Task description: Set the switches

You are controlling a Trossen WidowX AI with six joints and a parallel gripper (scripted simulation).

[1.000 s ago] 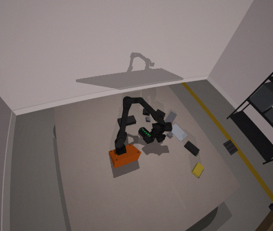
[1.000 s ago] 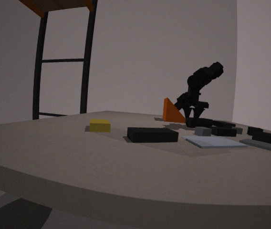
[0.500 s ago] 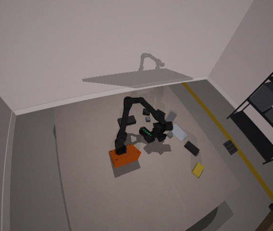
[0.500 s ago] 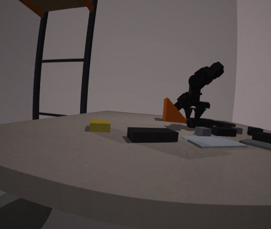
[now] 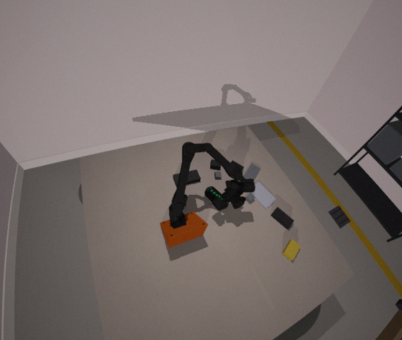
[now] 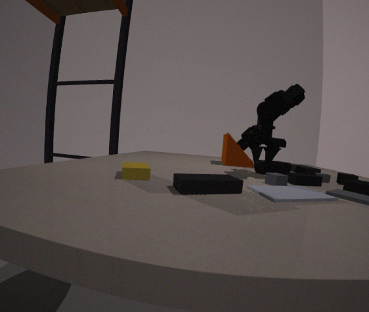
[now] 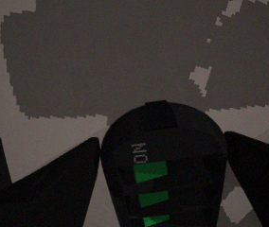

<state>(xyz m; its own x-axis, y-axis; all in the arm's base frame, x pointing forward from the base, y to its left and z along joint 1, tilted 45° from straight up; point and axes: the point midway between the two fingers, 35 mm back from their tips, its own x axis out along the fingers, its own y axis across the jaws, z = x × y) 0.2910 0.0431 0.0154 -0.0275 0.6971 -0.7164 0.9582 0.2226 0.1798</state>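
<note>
Now: gripper tip 14 cm short of the small black block, 9 cm to the right of it and 2 cm above it. The rest, counted from my gripper tip: small grey block 18 cm ahead, 2 cm below, 1 cm to the right; grey plate 31 cm ahead, 16 cm to the left, 3 cm below; pale flat sheet 28 cm ahead, 3 cm below, 1 cm to the right.
</note>
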